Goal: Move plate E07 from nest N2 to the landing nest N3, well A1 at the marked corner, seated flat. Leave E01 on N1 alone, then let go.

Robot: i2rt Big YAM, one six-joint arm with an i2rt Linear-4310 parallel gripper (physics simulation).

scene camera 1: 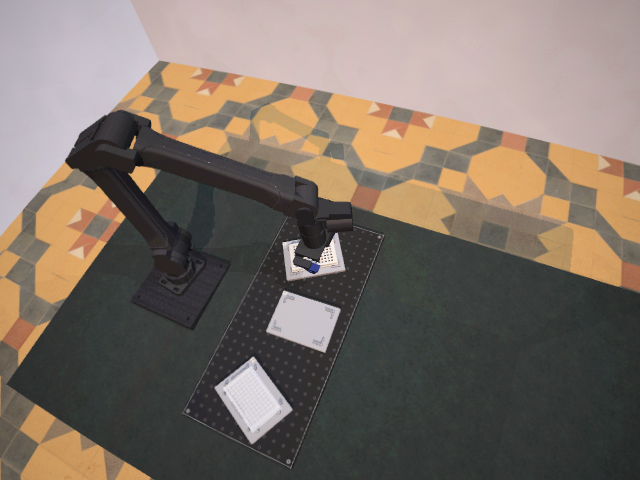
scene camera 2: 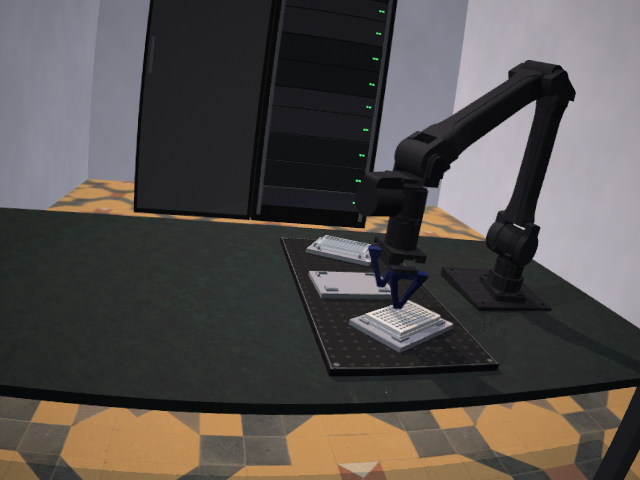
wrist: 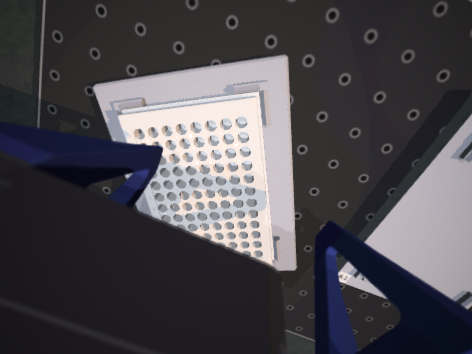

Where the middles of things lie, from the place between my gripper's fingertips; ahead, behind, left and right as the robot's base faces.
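Scene:
Nest [scene camera 1: 301,320] at present 40 mm ahead of my hand, 160 mm to the right of it and 40 mm below it.

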